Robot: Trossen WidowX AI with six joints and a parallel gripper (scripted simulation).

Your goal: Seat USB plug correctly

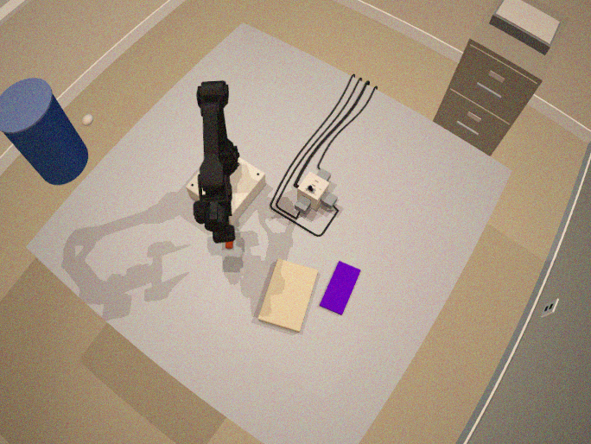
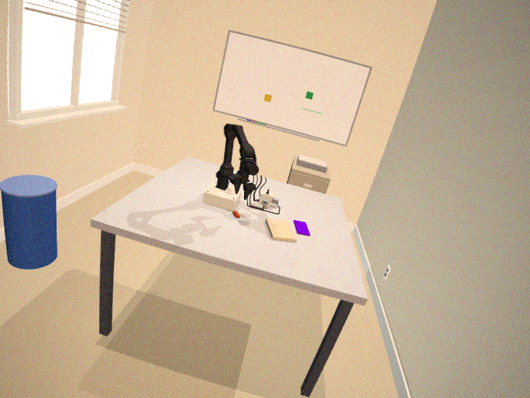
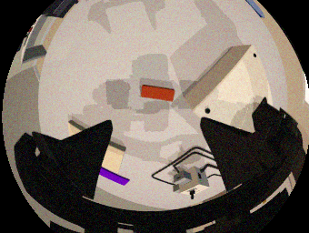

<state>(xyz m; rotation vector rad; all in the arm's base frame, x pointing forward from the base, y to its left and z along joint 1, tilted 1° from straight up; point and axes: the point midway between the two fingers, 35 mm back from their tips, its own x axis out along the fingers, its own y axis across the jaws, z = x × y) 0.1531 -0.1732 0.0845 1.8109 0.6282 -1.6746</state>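
My gripper tip is 11 cm above the orange block. The rest, counted from my gripper tip: cream pad: 26 cm ahead, 4 cm to the right, 11 cm below; purple card: 38 cm ahead, 8 cm to the left, 11 cm below.
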